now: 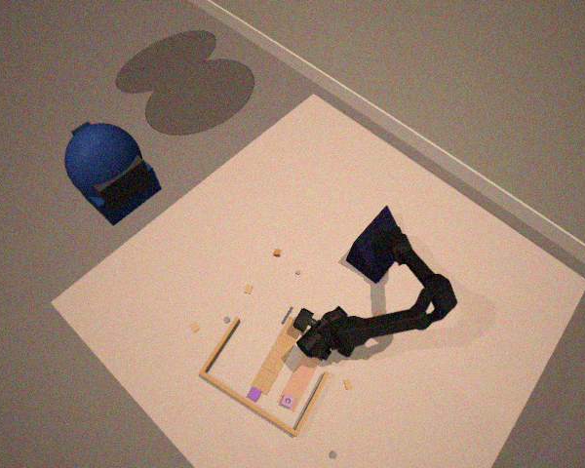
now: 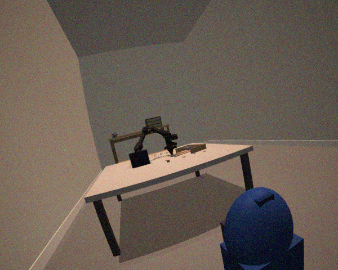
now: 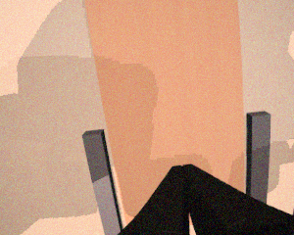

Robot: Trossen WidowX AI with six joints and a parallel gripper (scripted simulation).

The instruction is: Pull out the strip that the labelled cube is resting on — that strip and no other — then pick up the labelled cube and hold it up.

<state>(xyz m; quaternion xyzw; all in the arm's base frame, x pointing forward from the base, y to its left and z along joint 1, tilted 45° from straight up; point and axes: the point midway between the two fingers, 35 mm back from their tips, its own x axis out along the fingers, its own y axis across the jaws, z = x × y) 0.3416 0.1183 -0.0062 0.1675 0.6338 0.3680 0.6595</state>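
Right now my gripper tip is 100 mm short of the salmon strip and 30 mm to the right of it.
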